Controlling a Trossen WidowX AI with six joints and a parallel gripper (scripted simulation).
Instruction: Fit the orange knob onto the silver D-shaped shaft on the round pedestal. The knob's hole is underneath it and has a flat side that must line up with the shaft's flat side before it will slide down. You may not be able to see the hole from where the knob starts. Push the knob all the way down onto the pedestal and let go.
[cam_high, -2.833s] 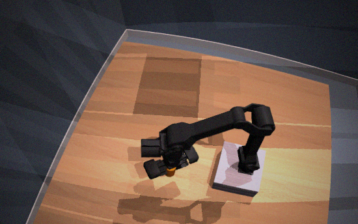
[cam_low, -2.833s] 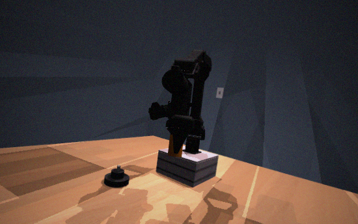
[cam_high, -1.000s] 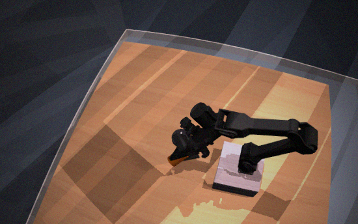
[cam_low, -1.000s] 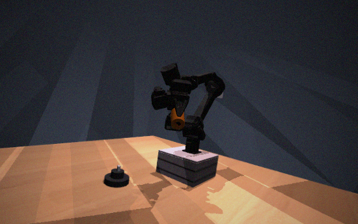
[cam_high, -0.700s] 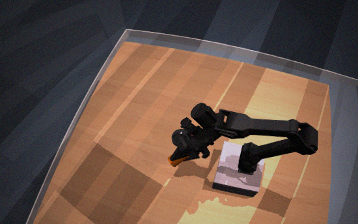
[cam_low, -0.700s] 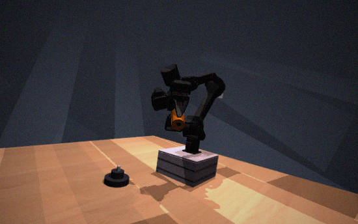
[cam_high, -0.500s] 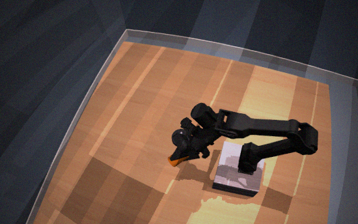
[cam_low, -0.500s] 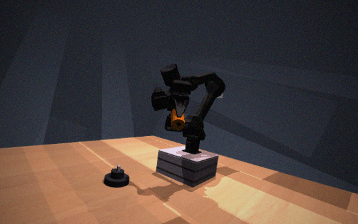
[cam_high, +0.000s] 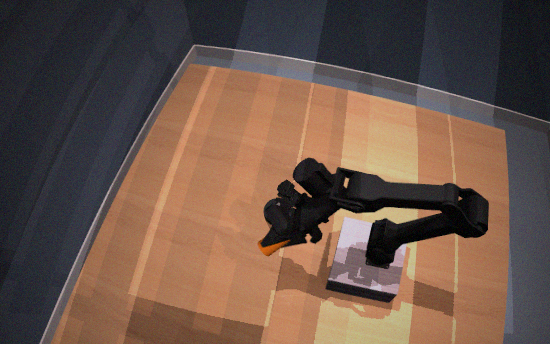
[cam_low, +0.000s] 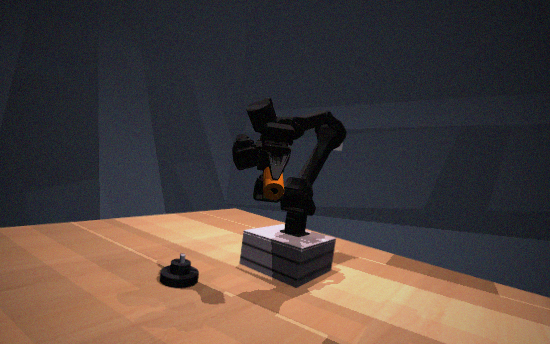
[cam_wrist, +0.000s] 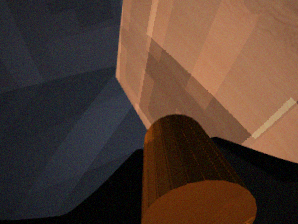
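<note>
Now: gripper tip 210 mm above the round pedestal, 200 mm to the left of it and 40 mm short of it. Also, from my gripper tip: orange knob 20 mm to the right, 20 mm behind, 20 mm above.
</note>
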